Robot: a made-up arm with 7 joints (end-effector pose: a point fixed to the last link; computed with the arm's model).
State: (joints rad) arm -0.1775 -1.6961 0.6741 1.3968 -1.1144 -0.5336 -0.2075
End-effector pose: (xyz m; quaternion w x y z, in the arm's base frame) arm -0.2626 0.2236 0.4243 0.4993 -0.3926 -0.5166 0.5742
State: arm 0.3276 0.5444 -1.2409 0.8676 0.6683 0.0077 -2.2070
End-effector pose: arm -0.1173 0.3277 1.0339 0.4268 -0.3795 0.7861 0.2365
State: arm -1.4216 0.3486 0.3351 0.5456 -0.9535 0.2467 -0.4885
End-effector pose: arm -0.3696 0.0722 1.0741 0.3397 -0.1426 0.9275 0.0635
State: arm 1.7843 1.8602 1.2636 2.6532 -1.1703 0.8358 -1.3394
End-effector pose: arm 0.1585 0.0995 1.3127 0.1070 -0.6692 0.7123 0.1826
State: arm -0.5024 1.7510 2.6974 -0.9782 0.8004 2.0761 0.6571
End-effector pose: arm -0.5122 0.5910 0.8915 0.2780 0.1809 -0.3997 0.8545
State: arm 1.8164 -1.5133 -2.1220 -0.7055 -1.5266 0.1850 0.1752
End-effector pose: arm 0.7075 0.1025 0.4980 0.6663 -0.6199 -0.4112 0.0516
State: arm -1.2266 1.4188 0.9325 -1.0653 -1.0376 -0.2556 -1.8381
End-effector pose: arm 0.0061 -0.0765 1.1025 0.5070 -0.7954 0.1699 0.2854
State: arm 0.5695 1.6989 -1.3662 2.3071 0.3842 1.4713 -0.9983
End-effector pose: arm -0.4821 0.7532 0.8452 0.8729 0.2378 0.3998 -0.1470
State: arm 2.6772 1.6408 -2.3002 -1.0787 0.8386 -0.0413 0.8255
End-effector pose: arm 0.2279 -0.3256 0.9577 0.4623 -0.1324 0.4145 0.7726
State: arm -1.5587 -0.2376 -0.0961 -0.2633 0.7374 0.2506 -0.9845
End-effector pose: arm -0.3634 0.0686 0.7106 0.7655 -0.2727 0.2712 -0.5159
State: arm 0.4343 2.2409 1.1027 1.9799 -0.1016 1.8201 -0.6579
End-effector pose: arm -0.0966 0.1948 1.1868 0.0112 0.6555 -0.4891 -0.5753
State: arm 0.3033 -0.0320 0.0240 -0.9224 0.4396 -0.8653 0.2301
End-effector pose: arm 0.0751 0.1951 1.0680 0.1966 -0.5911 -0.7823 -0.0047
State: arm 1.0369 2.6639 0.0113 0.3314 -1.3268 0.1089 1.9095
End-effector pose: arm -0.2171 0.6539 0.6164 0.5980 -0.6267 0.0781 0.4936
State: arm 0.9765 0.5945 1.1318 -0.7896 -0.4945 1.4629 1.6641
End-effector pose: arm -0.1694 0.3329 0.7054 0.7359 -0.0144 -0.0997 0.6696
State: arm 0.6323 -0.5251 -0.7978 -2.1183 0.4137 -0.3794 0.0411
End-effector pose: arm 0.3005 0.2224 0.9585 0.4725 -0.4066 -0.7800 -0.0558
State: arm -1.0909 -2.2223 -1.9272 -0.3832 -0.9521 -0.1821 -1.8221
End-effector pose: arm -0.8905 0.0031 0.6034 0.0245 -0.6104 -0.5924 -0.5252
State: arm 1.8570 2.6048 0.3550 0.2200 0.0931 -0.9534 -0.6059
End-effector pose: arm 0.2244 0.7971 0.8531 0.6935 0.6369 -0.0620 -0.3309
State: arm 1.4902 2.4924 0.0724 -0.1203 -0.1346 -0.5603 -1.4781
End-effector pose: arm 0.0878 0.8101 0.8328 0.3345 0.7821 -0.0124 -0.5256
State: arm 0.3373 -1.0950 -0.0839 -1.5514 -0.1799 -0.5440 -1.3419
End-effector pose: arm 0.0996 0.1503 0.5967 0.6579 0.2732 -0.6723 -0.2015
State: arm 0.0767 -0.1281 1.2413 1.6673 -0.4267 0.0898 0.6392
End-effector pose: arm 0.0207 0.4487 0.6798 0.3501 0.7045 0.5862 -0.1936
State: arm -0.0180 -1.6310 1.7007 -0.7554 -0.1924 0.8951 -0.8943
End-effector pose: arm -0.4477 0.1691 0.6987 0.5433 -0.4443 -0.7075 0.0823
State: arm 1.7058 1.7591 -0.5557 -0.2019 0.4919 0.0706 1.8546
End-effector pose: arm 0.3121 0.5039 0.8996 0.8173 -0.0138 0.0571 -0.5732
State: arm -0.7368 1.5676 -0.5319 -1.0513 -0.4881 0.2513 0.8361
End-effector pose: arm -0.7837 -0.1675 0.9991 0.4227 -0.1000 0.5129 0.7404
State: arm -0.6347 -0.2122 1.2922 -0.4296 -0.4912 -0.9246 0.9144
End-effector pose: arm 0.0185 0.0783 0.4726 0.7993 -0.4021 -0.3260 -0.3053
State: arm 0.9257 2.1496 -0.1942 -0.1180 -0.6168 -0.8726 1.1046
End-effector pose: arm -0.4670 0.7772 0.8827 0.7760 0.2145 0.1940 0.5606
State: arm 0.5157 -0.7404 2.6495 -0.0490 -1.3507 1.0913 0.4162
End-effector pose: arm -0.4217 0.4720 0.4829 0.1175 -0.7393 0.3733 -0.5479
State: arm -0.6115 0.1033 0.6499 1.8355 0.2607 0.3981 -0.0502
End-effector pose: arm -0.0457 0.3157 0.5141 0.5950 0.2436 0.2571 -0.7215
